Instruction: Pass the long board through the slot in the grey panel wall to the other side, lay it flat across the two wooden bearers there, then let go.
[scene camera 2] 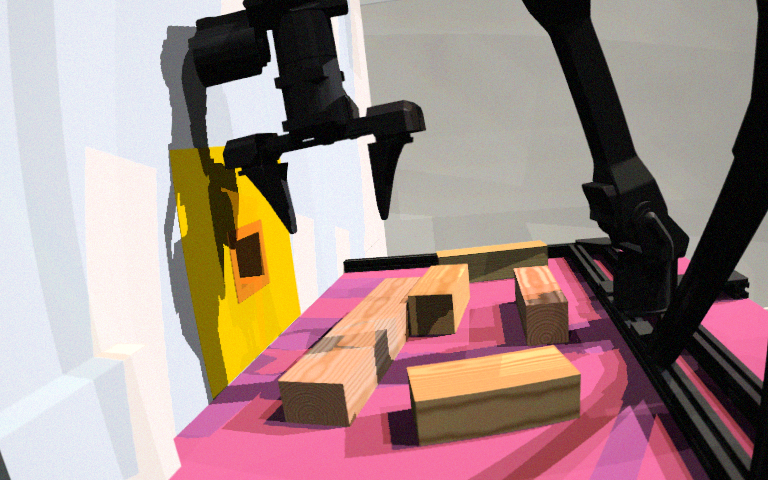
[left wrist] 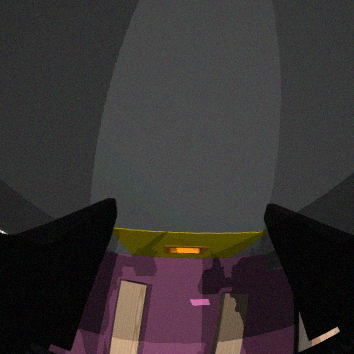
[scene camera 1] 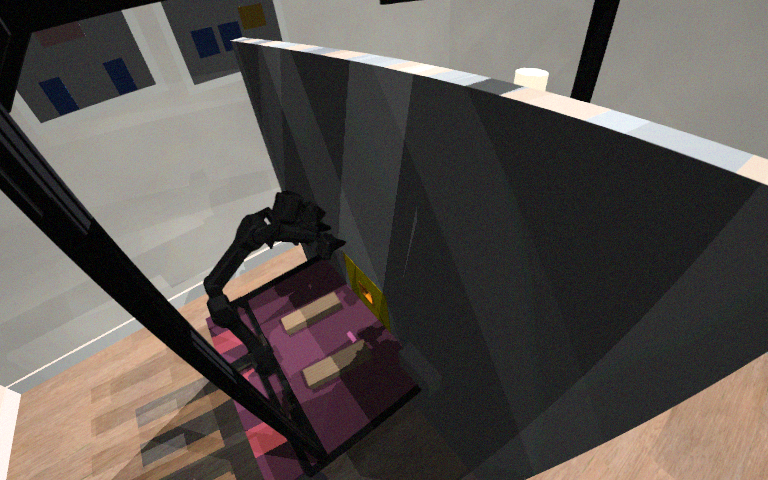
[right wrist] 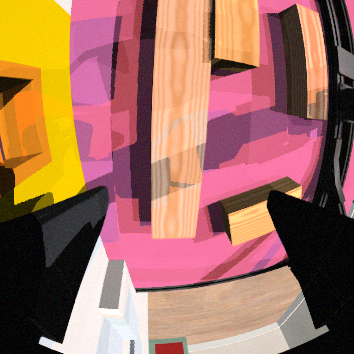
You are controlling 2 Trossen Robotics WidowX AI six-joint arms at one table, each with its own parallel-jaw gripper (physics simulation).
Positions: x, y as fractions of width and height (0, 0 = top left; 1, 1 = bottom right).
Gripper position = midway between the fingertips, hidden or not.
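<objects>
Looking for my right gripper, I find it in scene camera 2 (0.44, 0.47), and it is there in the right wrist view (0.54, 0.56) too.
</objects>
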